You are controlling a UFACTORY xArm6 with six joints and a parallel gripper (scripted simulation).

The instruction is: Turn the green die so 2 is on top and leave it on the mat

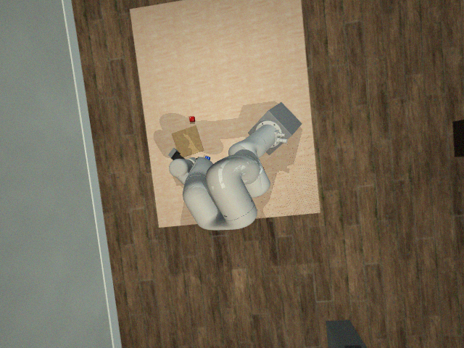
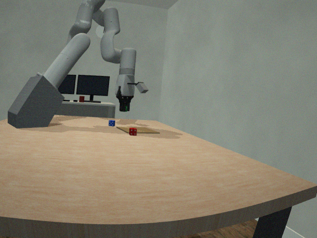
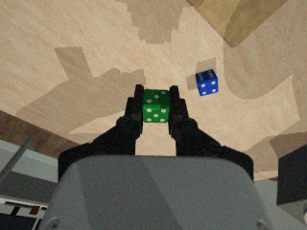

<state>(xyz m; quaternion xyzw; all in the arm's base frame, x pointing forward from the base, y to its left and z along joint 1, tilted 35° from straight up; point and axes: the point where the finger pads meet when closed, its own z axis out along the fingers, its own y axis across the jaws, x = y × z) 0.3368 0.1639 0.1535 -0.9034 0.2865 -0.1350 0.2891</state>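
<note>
Now: hand 120 mm to the left of the tan mat, 90 mm above it and 80 mm short of it. Also, from my hand: blue die: 80 mm below, 50 mm to the right, 50 mm behind; then red die: 250 mm to the right, 80 mm below, 70 mm ahead; then green die: 10 mm below.
</note>
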